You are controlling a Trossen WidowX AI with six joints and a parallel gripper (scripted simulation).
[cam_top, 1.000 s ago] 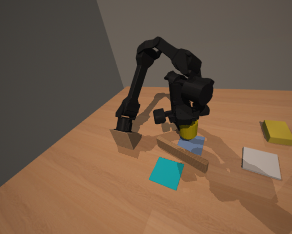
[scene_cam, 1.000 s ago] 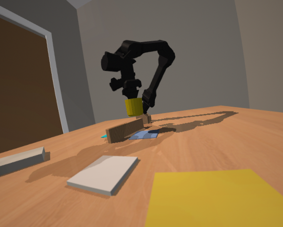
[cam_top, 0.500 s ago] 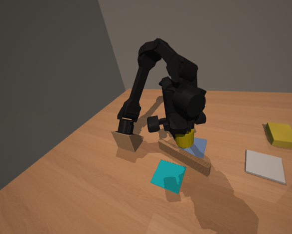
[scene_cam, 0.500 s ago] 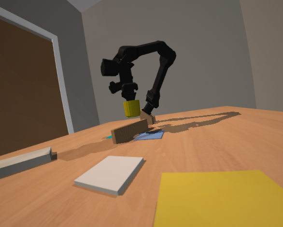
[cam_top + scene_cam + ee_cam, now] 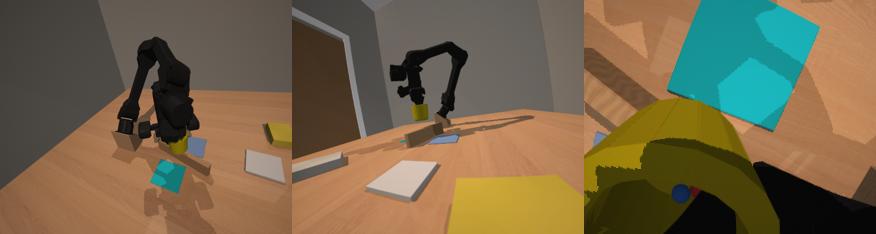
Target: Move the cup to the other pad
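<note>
My gripper tip is now 5 cm to the left of the teal pad and 13 cm above it. Also, from my gripper tip: red marble 1 cm ahead, 3 cm to the left, 2 cm below; blue marble 2 cm ahead, 3 cm to the left, 2 cm below; yellow cup 2 cm ahead, 1 cm to the left.
</note>
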